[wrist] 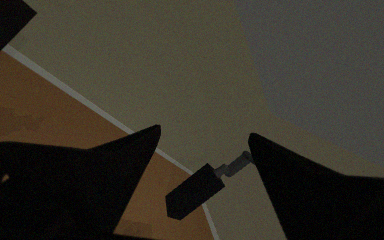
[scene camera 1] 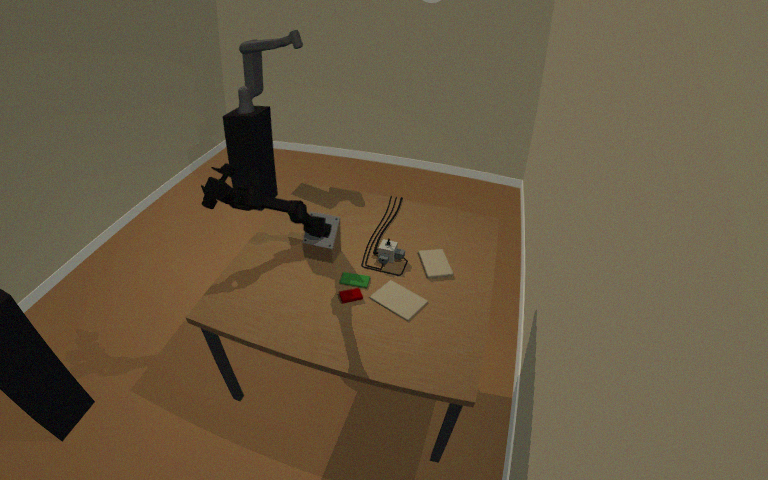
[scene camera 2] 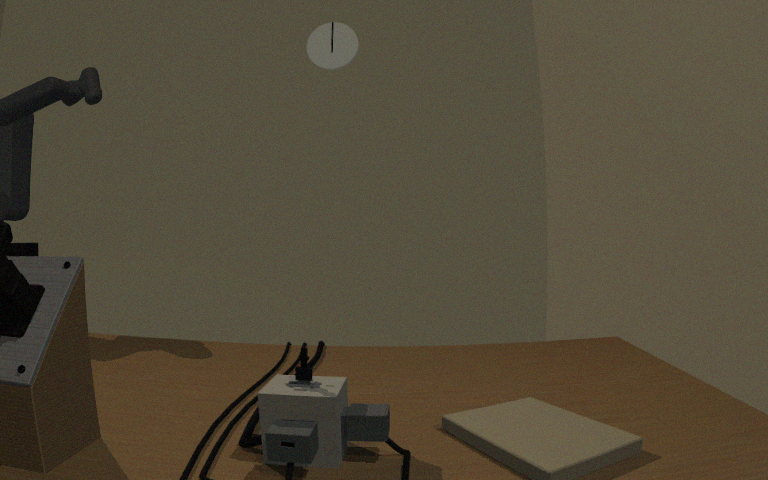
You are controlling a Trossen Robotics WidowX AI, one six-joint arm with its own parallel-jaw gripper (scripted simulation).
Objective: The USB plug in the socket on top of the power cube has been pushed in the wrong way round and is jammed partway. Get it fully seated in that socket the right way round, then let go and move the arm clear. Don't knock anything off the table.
Labels:
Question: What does my gripper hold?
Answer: Nothing.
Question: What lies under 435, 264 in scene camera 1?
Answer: A pale flat book.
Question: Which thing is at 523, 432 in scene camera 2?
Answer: A pale flat book.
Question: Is my gripper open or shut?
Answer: Open.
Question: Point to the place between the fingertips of my gripper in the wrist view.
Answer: At 204, 133

